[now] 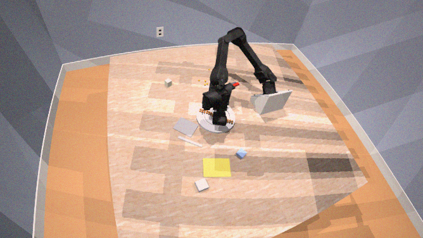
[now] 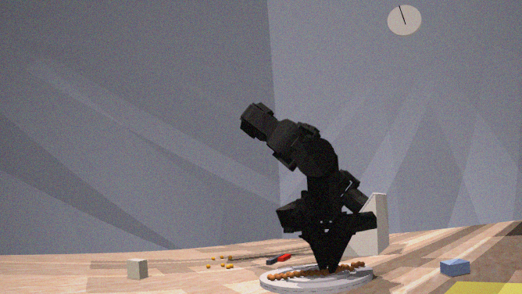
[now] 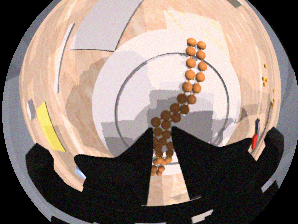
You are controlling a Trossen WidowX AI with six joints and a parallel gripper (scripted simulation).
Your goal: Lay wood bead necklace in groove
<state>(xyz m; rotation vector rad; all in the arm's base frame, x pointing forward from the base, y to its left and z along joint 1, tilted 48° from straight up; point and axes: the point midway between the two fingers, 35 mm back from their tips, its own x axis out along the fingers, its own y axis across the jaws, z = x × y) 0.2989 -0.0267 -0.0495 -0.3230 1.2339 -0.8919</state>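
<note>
Now: gripper tip 160 mm short of the grey sheet and 10 mm above it. Also, from my gripper tip: yellow sheet 240 mm to the left, 90 mm ahead, 10 mm below; blue block 210 mm to the left, 40 mm behind, 10 mm below; stick 170 mm ahead, 80 mm to the left, 10 mm below.
</note>
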